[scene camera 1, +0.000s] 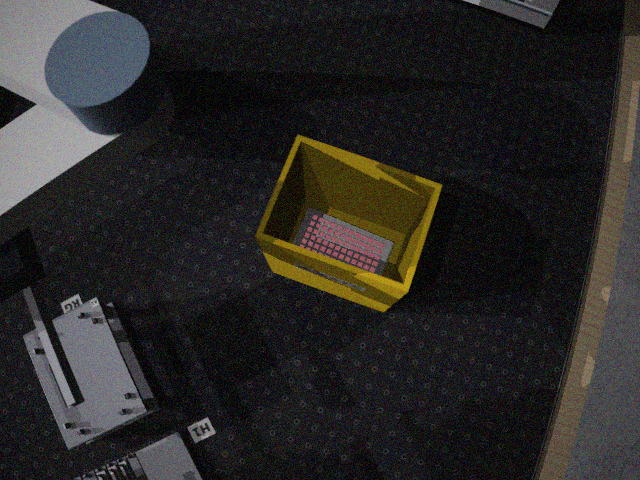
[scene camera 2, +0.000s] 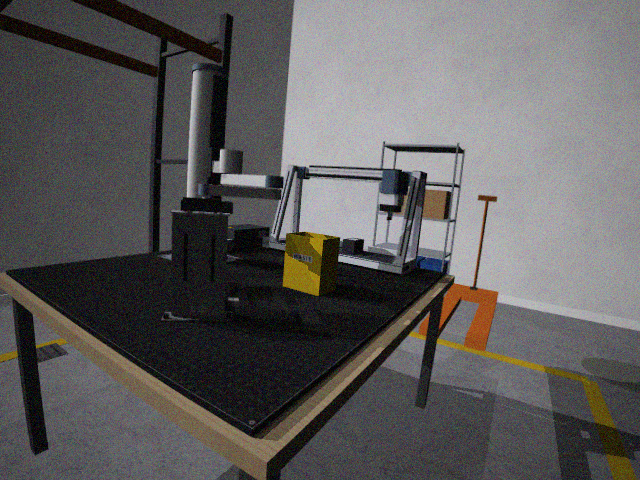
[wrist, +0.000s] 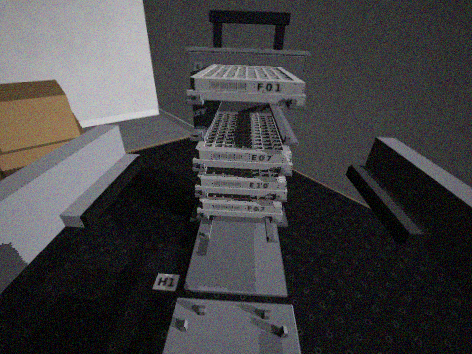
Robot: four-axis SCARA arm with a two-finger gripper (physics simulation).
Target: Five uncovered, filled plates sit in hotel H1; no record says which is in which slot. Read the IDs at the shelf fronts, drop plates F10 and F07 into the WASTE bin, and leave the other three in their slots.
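Frame: origin at the arm's base, x ahead, y left, z up, level; centimetres.
Where they show: gripper, fingertip midpoint: [scene camera 1: 21,431] [wrist: 244,150].
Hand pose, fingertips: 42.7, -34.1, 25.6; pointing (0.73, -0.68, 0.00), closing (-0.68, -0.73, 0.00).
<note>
Things, the pixels of their top centre, and the offset from my fingertips, as dx, dy, dz. "pt": a spot on its surface instead.
- top plate, top centre: [wrist: 246,70] +9.4, -8.7, +2.3
- lowest plate, top centre: [wrist: 241,172] +9.4, -8.7, -8.9
- yellow WASTE bin, top centre: [scene camera 1: 350,209] [scene camera 2: 313,235] +21.9, +31.5, -4.3
- plate with pink wells, top centre: [scene camera 1: 339,251] +21.6, +31.0, -22.3
- grey RG nest, top centre: [scene camera 1: 77,373] -4.3, +4.1, -17.3
- black top handle, surface spot: [wrist: 250,18] pt +14.7, -13.8, +7.1
Hotel H1 [scene camera 2: 199,242] [wrist: 232,262] holds four white plates in the wrist view. The top plate [wrist: 270,88] reads F01. Below an empty slot, a plate [wrist: 240,156] reads E07. Under it a plate [wrist: 240,184] has a blurred ID, E10 or F10. The lowest plate [wrist: 240,207] seems to read F07. The yellow WASTE bin [scene camera 1: 330,297] [scene camera 2: 302,271] has a plate with pink wells [scene camera 1: 343,242] flat on its floor; its ID is hidden. My gripper [wrist: 244,150] is open and empty, its fingers spread either side of the view before the hotel.
The grey RG nest [scene camera 1: 95,366] [wrist: 235,332] stands beside the hotel, with one finger over it in scene camera 1. The arm column [scene camera 2: 199,129] rises behind the hotel. A gantry machine [scene camera 2: 343,173] stands beyond the bin. The hotel has a black top handle [wrist: 250,18].
</note>
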